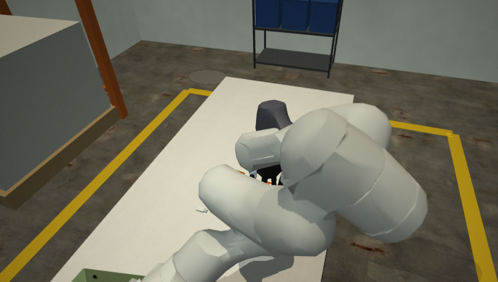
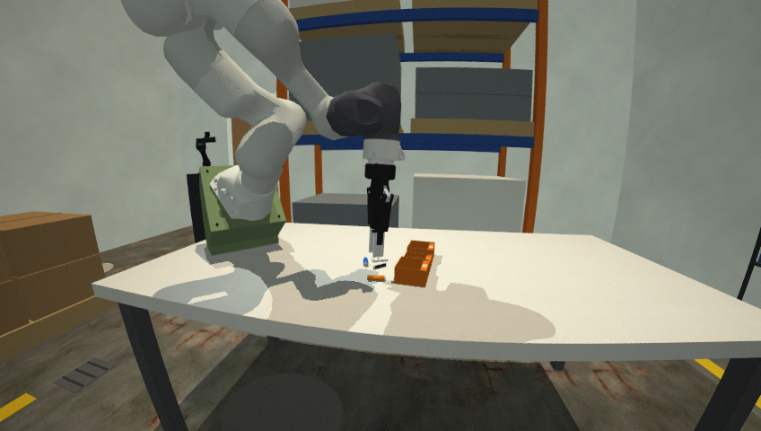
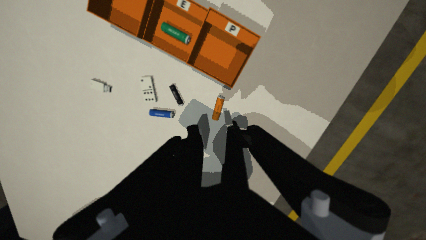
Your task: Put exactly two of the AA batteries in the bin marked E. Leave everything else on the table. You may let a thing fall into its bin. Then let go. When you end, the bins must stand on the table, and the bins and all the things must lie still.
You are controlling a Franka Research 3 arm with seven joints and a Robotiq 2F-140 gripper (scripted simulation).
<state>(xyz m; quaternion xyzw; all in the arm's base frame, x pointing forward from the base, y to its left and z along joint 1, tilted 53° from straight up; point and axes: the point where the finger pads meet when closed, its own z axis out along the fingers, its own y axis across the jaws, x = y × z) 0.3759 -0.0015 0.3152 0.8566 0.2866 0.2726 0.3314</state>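
The orange AA battery lies 100 mm below my hand. Round my hand: blue battery (110 mm to the left, 100 mm below, 40 mm behind); orange bin row (120 mm ahead, 100 mm to the left, 90 mm below); black stick (100 mm below, 90 mm to the left).
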